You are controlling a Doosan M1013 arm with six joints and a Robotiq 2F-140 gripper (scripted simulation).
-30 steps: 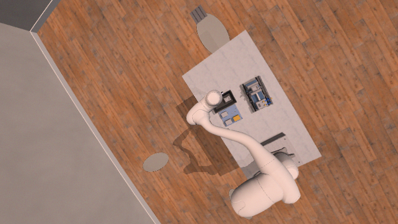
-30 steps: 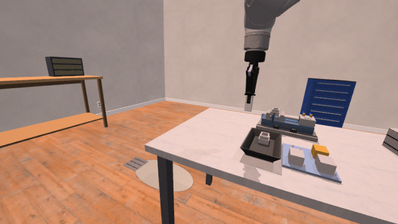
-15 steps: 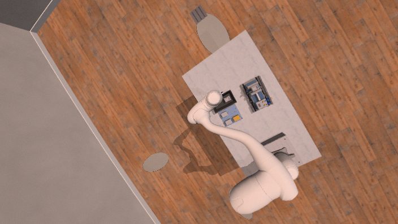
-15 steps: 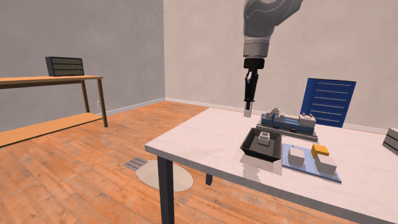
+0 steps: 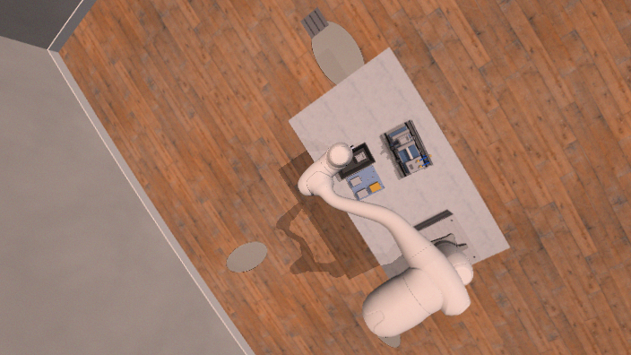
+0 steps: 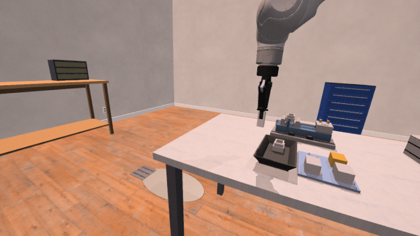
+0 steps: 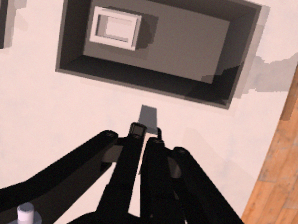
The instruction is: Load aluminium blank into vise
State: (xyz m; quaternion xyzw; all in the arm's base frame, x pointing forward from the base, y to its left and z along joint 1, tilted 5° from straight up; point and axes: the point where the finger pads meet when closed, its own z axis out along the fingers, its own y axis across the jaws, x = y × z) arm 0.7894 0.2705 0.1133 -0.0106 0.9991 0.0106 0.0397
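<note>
The dark work stop rod is 280 mm to the right of my hand, 80 mm behind it and 60 mm below it. Round my hand: infeed plate 240 mm behind, 150 mm below, 20 mm to the right; brass blank 290 mm behind, 130 mm below, 70 mm to the right; fixed jaw 320 mm to the right, 70 mm below, 50 mm behind.
</note>
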